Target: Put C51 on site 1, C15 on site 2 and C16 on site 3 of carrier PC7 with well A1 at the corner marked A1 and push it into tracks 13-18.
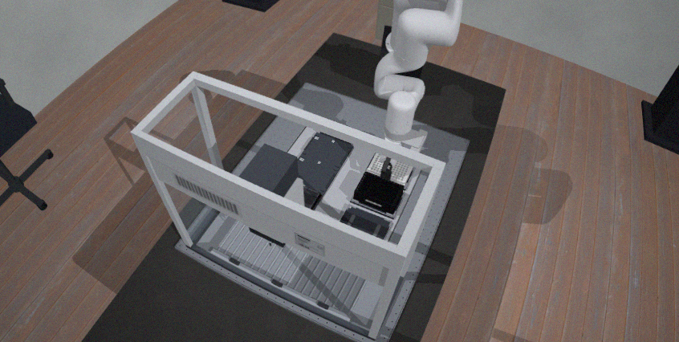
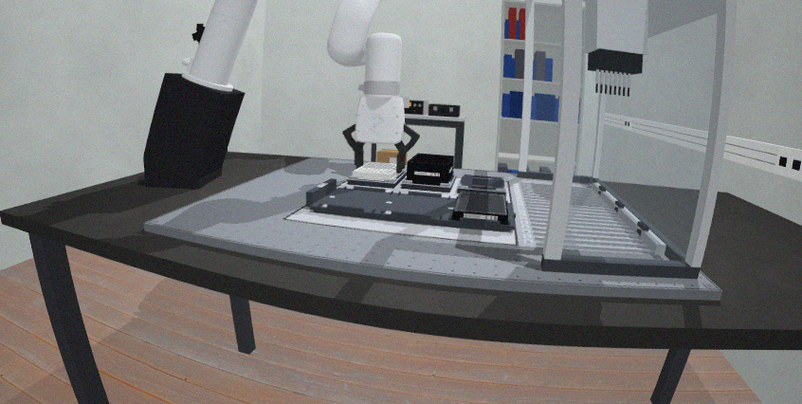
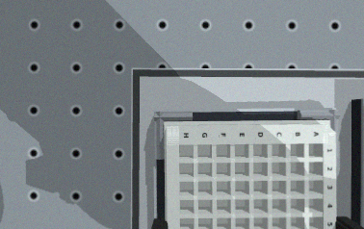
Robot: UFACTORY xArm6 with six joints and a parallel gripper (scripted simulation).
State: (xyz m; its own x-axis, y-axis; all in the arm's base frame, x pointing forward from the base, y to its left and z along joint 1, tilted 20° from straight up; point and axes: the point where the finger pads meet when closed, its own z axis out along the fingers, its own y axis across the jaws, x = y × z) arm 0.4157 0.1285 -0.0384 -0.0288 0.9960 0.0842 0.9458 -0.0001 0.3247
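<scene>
Now: hand 10 mm above the white 96-well plate C15. From my hand the other things lie so: apron: 110 mm ahead, 120 mm to the right, 30 mm below; then nest S3: 220 mm ahead, 10 mm to the left, 20 mm below; then nest S1: 20 mm below.
</scene>
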